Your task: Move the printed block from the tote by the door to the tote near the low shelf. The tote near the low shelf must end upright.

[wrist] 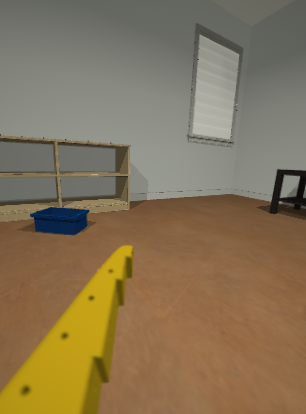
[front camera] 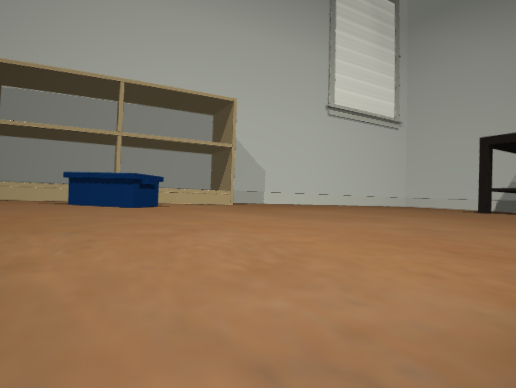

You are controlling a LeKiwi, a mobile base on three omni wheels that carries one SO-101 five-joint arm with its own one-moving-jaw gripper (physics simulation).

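Places are measured from the arm's base along level axes (x ahead, y left, z up), in centimetres.
Where they show: end effector, tool point: (wrist: 133, 257).
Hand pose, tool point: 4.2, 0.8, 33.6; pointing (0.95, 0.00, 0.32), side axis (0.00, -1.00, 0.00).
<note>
Things, the pixels of their top centre, and the offset from my tool point, as dx, dy, dz. "*": a spot on its surface instead. Level surfaces: height alone.
- blue tote, middle of its top: (front camera: 115, 174) (wrist: 61, 211) +114.2, +55.6, -30.5
- low shelf, surface spot: (front camera: 233, 165) * +170.9, +15.7, -20.1
- brown floor, its level: dz -42.5
A blue tote (front camera: 114, 191) (wrist: 60, 223) stands upright on the floor in front of the low shelf (front camera: 233, 165) (wrist: 128, 180), left of centre in the front camera view and at the left in the wrist view. The inside of the tote is too small and dark to tell what it holds. The printed block and the tote by the door do not show in either view. My gripper is fully open: one yellow notched jaw shows in the wrist view, and the moving jaw is out of the picture. The jaw points over the floor, well short of the tote.
A black table (front camera: 484, 175) (wrist: 277, 192) stands at the right edge of both views. A window (front camera: 365, 57) (wrist: 216, 90) is in the back wall above the brown floor (front camera: 280, 290) (wrist: 200, 310). The back wall runs behind the shelf to a corner at the right.
</note>
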